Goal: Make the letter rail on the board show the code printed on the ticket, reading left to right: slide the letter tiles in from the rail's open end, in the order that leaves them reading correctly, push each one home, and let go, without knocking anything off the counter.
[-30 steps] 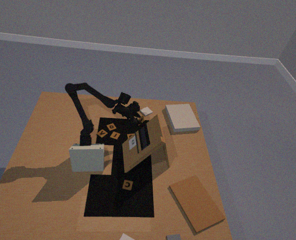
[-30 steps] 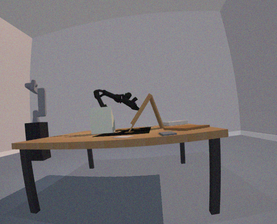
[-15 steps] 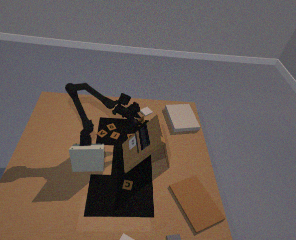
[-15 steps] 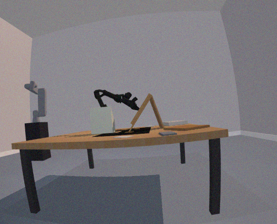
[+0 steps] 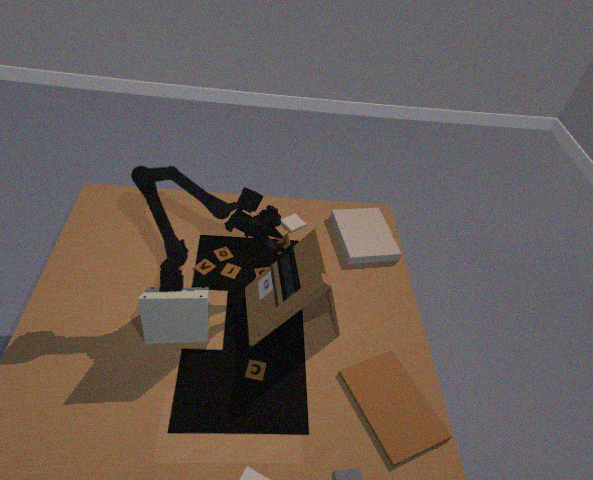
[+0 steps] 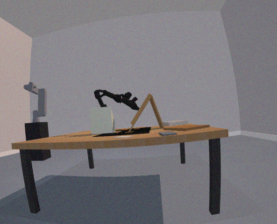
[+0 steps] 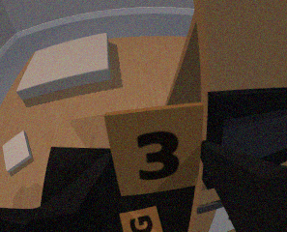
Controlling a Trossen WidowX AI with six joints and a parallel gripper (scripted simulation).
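Now: gripper tip 10 cm to the left of the white ticket, 9 cm above it and 6 cm past it. Also, from my gripper tip: letter tile 18 cm below, 5 cm behind, 2 cm to the left; black mat 18 cm below, 17 cm behind, 16 cm to the right; small white pad 30 cm to the left, 18 cm below, 10 cm ahead.
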